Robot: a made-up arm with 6 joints.
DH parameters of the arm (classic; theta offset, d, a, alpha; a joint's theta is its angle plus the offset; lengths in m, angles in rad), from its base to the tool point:
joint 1: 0 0.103 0 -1.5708
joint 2: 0.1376 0 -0.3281 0
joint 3: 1.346 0 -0.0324 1.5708
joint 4: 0 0.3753 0 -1.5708
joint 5: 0 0 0.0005 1.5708
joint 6: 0 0.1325 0 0
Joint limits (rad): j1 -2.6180..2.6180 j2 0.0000..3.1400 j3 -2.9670..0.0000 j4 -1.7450..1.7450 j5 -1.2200..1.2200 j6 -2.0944..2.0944
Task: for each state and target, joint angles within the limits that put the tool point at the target. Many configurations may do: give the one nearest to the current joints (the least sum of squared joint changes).
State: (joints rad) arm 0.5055 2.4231 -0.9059 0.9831 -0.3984 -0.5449
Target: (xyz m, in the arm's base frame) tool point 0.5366 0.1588 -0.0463
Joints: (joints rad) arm 0.3732 2.2266 -1.1439 0.9689 -0.4563 -0.5449
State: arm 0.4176 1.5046 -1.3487 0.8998 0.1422 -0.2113
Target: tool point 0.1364 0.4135 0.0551
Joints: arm 1.1575 1.7216 -0.8168 0.9073 0.4015 -0.2113
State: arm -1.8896 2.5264 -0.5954 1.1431 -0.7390 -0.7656
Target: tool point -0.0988 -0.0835 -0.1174
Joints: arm -1.6946 2.2152 -0.1238 1.1977 -0.7947 -0.7656
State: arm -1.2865 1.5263 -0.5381 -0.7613 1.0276 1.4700
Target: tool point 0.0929 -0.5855 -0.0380
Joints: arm -1.3202 2.3107 -1.4466 -0.8803 0.5670 1.4700
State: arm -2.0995 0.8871 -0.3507 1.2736 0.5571 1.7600
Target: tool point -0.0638 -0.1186 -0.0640
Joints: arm -2.2897 1.5202 -0.0231 1.2477 0.2381 1.7600
